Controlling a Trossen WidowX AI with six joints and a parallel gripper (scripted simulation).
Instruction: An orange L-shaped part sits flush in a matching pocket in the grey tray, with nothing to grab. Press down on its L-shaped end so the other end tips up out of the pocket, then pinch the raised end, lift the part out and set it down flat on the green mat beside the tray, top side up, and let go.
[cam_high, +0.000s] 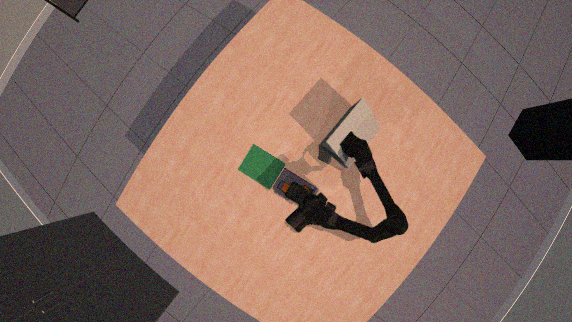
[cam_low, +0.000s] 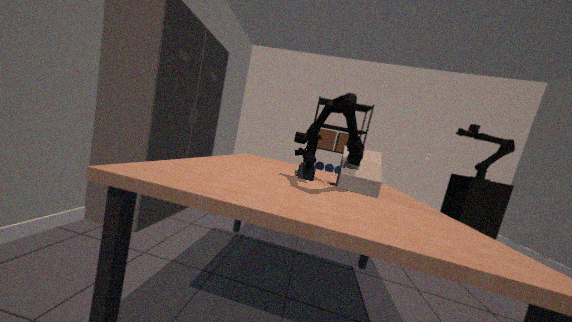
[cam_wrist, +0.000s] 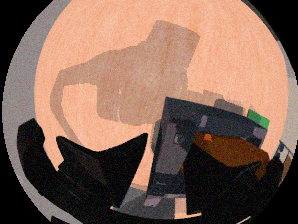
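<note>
My gripper tip is now 5 cm to the left of the orange L-shaped part and 1 cm below it. From my gripper tip the other things lie so: green mat 22 cm to the right, 5 cm below, 3 cm ahead.
</note>
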